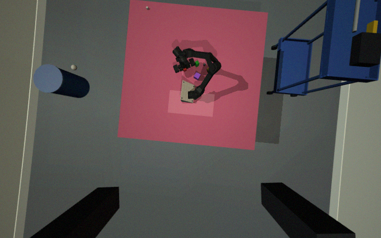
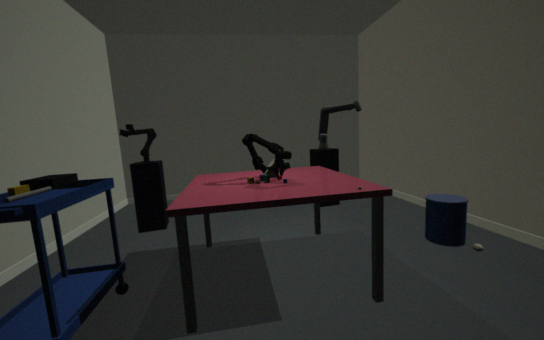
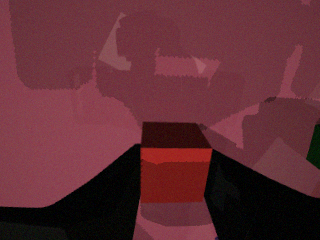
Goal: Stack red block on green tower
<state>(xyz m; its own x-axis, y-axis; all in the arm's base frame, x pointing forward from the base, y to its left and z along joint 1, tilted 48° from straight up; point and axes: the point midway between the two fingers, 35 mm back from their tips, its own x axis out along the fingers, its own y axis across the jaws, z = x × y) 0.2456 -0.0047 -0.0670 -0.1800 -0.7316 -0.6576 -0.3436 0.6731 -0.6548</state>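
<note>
Now: gripper tip 70 mm past the purple block, 110 mm to the left of it and 10 mm below it. Round my gripper tip: blue block: 130 mm ahead; then yellow block: 20 mm behind, 230 mm to the right; then red block: 10 mm above.
</note>
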